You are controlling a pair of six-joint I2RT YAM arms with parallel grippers.
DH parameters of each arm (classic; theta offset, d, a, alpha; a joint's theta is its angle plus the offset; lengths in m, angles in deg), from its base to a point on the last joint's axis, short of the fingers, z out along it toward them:
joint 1: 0 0.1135 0.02 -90
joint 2: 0 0 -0.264 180
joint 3: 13.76 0 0.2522 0
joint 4: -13.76 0 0.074 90
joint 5: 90 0 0 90
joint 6: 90 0.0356 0 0
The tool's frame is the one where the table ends.
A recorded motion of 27 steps. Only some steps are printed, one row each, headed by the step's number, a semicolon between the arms.
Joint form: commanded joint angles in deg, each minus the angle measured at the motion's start. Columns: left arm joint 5, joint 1, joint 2, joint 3, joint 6, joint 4; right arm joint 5, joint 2, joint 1, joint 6, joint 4, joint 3.
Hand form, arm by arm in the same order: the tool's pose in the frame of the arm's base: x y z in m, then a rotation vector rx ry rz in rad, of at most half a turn. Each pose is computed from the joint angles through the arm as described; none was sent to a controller.
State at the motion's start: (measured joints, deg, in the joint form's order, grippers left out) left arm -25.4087 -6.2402 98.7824 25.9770 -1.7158 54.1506; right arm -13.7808 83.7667 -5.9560 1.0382 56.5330 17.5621
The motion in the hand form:
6: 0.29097 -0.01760 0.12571 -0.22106 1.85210 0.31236; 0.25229 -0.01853 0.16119 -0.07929 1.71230 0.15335
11: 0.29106 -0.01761 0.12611 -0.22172 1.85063 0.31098; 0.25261 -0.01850 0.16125 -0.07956 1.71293 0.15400
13: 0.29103 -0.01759 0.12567 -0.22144 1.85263 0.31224; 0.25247 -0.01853 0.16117 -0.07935 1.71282 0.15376
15: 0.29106 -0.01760 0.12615 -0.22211 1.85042 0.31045; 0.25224 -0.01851 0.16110 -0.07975 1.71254 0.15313
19: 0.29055 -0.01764 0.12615 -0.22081 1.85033 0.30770; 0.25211 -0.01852 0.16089 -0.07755 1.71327 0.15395
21: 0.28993 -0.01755 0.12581 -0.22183 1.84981 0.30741; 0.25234 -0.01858 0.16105 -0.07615 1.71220 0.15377
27: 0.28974 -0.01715 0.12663 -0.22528 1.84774 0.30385; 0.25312 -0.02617 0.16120 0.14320 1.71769 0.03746
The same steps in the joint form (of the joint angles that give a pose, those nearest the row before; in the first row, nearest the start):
6: 0.40 -0.18 -0.09 0.02 0.01 0.61; -0.88 -0.19 -0.29 0.10 0.94 0.19
11: 0.44 -0.18 -0.16 0.04 -0.04 0.60; -0.90 -0.15 -0.27 0.10 0.86 0.27
13: 0.40 -0.18 -0.09 0.04 -0.02 0.56; -0.89 -0.15 -0.28 0.10 0.90 0.24
15: 0.45 -0.17 -0.17 0.04 -0.06 0.61; -0.88 -0.18 -0.28 0.07 0.95 0.18
19: 0.59 -0.18 -0.26 -0.09 -0.09 0.67; -0.84 -0.17 -0.28 0.18 0.97 0.13
21: 0.57 -0.17 -0.26 -0.26 -0.13 0.86; -0.79 -0.12 -0.28 0.24 1.03 0.18
27: 0.68 -0.09 -0.50 -0.29 -0.32 0.75; 10.81 -0.33 -0.36 4.72 0.15 0.43

